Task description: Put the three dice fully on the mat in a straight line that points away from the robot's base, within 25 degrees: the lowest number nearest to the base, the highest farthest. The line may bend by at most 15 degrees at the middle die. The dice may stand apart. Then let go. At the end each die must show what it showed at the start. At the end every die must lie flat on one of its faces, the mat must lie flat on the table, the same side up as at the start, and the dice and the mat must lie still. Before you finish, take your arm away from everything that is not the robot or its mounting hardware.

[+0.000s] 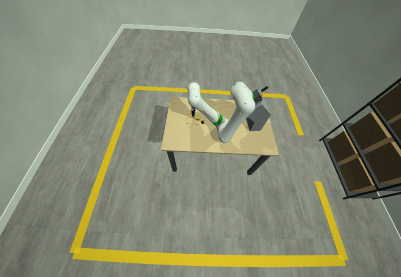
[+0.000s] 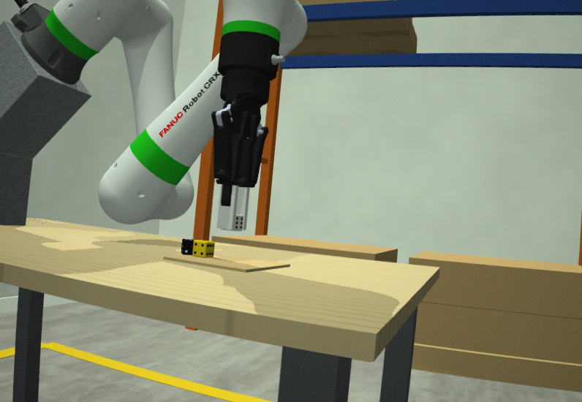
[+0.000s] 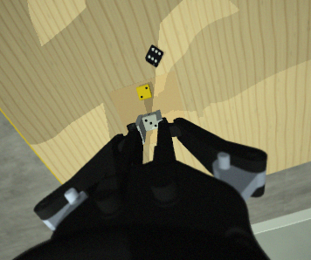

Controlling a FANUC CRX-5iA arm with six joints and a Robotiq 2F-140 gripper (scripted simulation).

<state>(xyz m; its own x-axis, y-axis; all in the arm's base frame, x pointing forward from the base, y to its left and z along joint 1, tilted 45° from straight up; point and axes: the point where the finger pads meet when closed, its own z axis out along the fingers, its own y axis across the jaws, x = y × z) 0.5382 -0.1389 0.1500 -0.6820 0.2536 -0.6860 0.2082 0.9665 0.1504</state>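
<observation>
Right now the tan mat is 80 mm below my hand. Round my hand: black die: 90 mm behind, 60 mm to the left, 70 mm below; white die: 20 mm below; yellow die: 50 mm behind, 10 mm to the left, 70 mm below.
</observation>
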